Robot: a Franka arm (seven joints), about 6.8 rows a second.
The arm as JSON. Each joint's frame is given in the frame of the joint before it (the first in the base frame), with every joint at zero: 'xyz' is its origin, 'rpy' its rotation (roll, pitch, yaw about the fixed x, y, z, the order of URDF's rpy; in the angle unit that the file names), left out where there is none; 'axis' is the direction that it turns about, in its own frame. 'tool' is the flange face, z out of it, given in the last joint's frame.
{
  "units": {
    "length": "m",
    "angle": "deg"
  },
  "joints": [
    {
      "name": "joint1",
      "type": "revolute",
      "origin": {
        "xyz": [
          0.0,
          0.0,
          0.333
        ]
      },
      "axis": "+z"
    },
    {
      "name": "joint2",
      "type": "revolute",
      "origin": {
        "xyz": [
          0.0,
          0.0,
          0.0
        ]
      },
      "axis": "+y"
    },
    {
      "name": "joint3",
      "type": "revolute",
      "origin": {
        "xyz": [
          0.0,
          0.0,
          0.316
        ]
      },
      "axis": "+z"
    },
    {
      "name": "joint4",
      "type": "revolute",
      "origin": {
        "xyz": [
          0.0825,
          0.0,
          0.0
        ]
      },
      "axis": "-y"
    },
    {
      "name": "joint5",
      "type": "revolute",
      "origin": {
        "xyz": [
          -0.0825,
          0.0,
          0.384
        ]
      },
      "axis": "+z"
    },
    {
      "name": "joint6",
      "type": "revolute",
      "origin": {
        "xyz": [
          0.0,
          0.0,
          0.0
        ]
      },
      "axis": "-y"
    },
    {
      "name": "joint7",
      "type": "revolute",
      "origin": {
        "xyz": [
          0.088,
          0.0,
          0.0
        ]
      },
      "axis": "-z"
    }
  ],
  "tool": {
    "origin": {
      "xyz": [
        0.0,
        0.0,
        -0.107
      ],
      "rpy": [
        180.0,
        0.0,
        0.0
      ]
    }
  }
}
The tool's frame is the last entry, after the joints.
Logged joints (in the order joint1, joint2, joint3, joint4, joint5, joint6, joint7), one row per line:
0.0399, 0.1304, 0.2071, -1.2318, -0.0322, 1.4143, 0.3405
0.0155, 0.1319, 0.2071, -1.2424, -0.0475, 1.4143, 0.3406
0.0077, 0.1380, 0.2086, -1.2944, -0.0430, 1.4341, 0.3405
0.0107, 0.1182, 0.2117, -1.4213, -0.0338, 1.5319, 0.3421
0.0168, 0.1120, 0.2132, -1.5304, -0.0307, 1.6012, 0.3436
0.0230, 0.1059, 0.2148, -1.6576, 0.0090, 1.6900, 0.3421
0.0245, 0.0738, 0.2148, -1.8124, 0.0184, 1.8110, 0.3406
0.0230, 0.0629, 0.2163, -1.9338, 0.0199, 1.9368, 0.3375
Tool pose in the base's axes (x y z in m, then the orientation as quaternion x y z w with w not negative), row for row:
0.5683, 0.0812, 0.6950, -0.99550, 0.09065, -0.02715, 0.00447
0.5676, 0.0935, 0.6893, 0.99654, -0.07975, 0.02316, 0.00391
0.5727, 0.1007, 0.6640, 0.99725, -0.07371, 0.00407, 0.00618
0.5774, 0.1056, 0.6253, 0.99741, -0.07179, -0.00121, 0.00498
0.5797, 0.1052, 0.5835, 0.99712, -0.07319, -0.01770, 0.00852
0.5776, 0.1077, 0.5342, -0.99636, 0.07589, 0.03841, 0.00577
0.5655, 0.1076, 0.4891, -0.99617, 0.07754, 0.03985, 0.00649
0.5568, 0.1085, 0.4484, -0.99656, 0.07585, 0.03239, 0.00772
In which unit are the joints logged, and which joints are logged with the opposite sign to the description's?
The joints are logged in radians. Opposite sign: joint1.
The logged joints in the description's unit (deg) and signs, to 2 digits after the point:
-2.29, 7.47, 11.87, -70.58, -1.84, 81.03, 19.51
-0.89, 7.56, 11.87, -71.18, -2.72, 81.03, 19.51
-0.44, 7.91, 11.95, -74.16, -2.46, 82.17, 19.51
-0.61, 6.77, 12.13, -81.43, -1.94, 87.77, 19.60
-0.96, 6.42, 12.22, -87.69, -1.76, 91.74, 19.69
-1.32, 6.07, 12.31, -94.97, 0.52, 96.83, 19.60
-1.40, 4.23, 12.31, -103.84, 1.05, 103.76, 19.51
-1.32, 3.60, 12.39, -110.80, 1.14, 110.97, 19.34

